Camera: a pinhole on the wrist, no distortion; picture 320 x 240 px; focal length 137.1 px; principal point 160.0 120.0 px. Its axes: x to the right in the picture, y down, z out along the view. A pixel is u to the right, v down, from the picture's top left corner.
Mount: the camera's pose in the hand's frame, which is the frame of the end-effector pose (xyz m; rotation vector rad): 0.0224 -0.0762 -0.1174 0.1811 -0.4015 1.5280
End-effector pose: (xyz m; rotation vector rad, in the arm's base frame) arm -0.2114 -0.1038 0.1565 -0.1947 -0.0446 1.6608
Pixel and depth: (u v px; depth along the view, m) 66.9 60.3 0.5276
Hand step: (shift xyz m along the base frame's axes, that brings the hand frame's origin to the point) 0.5445 0.2612 0.3356
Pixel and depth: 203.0 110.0 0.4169
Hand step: 0.0563 0.0314 0.3297
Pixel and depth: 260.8 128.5 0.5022
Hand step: -0.1525 -0.0484 0.4638
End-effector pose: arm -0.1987 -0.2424 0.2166 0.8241 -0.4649 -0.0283
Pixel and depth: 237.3 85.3 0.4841
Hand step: -0.1152 -0.3279 0.2869
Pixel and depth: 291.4 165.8 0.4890
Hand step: -0.4166 -0.1642 0.3363
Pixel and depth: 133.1 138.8 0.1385
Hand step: 0.0098 -0.0985 -0.1147
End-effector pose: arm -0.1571 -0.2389 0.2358 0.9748 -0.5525 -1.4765
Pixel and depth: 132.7 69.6 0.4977
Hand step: -0.4623 -0.1368 -0.1462
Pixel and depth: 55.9 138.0 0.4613
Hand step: -0.4688 0.1559 -0.3412
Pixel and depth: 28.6 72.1 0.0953
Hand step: -0.0602 0.0033 -0.2012
